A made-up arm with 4 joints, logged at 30 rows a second.
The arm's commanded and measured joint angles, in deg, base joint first. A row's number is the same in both.
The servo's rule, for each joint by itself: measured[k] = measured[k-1] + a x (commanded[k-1-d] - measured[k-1]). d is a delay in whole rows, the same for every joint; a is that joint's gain. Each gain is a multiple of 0.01, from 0.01 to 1. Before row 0 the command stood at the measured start. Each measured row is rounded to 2 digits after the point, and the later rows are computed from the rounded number. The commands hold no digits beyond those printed.
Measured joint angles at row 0:
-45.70, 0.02, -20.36, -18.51
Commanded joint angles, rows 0 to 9:
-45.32, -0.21, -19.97, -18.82
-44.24, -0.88, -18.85, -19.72
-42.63, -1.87, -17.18, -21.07
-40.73, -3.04, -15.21, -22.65
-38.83, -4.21, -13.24, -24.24
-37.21, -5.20, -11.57, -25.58
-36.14, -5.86, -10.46, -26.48
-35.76, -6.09, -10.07, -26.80
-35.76, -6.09, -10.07, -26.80
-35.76, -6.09, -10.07, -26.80
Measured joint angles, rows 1 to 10:
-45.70, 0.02, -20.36, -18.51
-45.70, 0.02, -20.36, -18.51
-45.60, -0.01, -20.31, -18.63
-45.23, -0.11, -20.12, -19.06
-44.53, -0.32, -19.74, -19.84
-43.50, -0.65, -19.15, -20.94
-42.24, -1.08, -18.38, -22.23
-40.88, -1.57, -17.49, -23.54
-39.60, -2.08, -16.58, -24.69
-38.56, -2.56, -15.73, -25.51
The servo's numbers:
d 2
a 0.27 0.12 0.13 0.39

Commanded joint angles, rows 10 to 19:
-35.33, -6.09, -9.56, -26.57
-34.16, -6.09, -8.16, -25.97
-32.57, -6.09, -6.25, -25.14
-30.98, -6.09, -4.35, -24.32
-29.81, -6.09, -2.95, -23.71
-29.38, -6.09, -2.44, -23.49
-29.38, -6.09, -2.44, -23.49
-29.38, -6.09, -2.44, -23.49
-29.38, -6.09, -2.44, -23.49
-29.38, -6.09, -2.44, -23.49
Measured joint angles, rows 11 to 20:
-37.80, -2.98, -14.99, -26.01
-37.25, -3.35, -14.35, -26.32
-36.73, -3.68, -13.73, -26.42
-36.04, -3.97, -13.01, -26.24
-35.10, -4.22, -12.13, -25.81
-33.99, -4.44, -11.12, -25.23
-32.86, -4.64, -10.06, -24.64
-31.92, -4.81, -9.07, -24.19
-31.23, -4.96, -8.21, -23.92
-30.73, -5.10, -7.46, -23.75

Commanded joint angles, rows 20 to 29:
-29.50, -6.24, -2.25, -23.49
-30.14, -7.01, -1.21, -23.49
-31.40, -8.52, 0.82, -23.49
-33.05, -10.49, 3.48, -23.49
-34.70, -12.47, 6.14, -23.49
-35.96, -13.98, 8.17, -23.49
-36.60, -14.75, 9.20, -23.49
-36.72, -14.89, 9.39, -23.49
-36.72, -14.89, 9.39, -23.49
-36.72, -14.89, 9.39, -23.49
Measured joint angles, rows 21 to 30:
-30.37, -5.22, -6.81, -23.65
-30.10, -5.32, -6.24, -23.59
-29.94, -5.43, -5.72, -23.55
-29.99, -5.62, -5.13, -23.53
-30.37, -5.97, -4.36, -23.51
-31.09, -6.51, -3.34, -23.50
-32.06, -7.23, -2.11, -23.50
-33.11, -8.04, -0.77, -23.50
-34.05, -8.85, 0.53, -23.50
-34.77, -9.57, 1.68, -23.50

